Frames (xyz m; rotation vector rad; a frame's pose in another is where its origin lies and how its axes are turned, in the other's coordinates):
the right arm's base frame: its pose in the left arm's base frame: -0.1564 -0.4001 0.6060 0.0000 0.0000 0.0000
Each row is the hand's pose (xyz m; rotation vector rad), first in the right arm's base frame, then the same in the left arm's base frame.
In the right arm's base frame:
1: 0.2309 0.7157 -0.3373 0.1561 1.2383 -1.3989
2: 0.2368 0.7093 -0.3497 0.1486 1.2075 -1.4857
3: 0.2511 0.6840 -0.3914 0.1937 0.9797 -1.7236
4: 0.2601 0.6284 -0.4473 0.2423 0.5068 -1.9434
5: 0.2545 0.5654 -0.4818 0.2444 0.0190 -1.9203
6: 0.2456 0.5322 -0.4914 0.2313 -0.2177 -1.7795
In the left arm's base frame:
1: 0.0745 0.3156 0.2687 0.1561 1.2383 -1.3989
2: 0.0804 0.3092 0.2563 0.1486 1.2075 -1.4857
3: 0.0947 0.2839 0.2146 0.1937 0.9797 -1.7236
4: 0.1037 0.2283 0.1587 0.2423 0.5068 -1.9434
5: 0.0981 0.1653 0.1242 0.2444 0.0190 -1.9203
6: 0.0892 0.1321 0.1146 0.2313 -0.2177 -1.7795

